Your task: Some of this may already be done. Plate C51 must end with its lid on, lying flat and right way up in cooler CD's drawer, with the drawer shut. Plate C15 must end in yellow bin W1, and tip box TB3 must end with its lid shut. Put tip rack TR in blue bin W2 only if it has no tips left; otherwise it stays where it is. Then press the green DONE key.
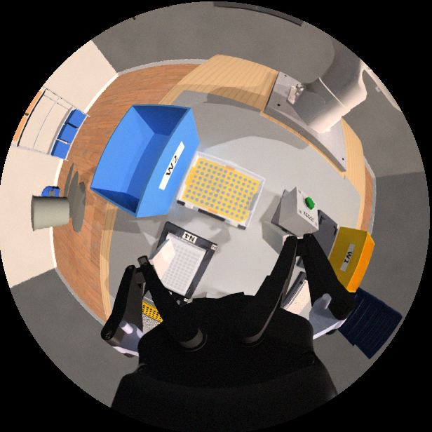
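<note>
My gripper [216, 239] is open and empty, high above the table, with its fingers wide apart. Tip rack TR [223, 189], yellow with rows of grey round spots, lies beside blue bin W2 [145, 160]; I cannot tell whether the spots are empty holes. A pale plate [183, 264] lies in the holder marked N4; its name is not readable. A yellow tip box [151, 312] shows partly behind the left finger, with a pale raised lid [163, 257]. The green DONE key [309, 203] is on a grey box. Yellow bin W1 [348, 257] stands at the right. The cooler is mostly hidden by the gripper.
A dark holder [325, 229] lies between the key box [295, 212] and bin W1. A pale flat item [298, 298] shows partly beside the right finger. The robot's base plate [280, 107] is at the far right edge of the table. A dark blue ribbed object [372, 320] is beyond W1.
</note>
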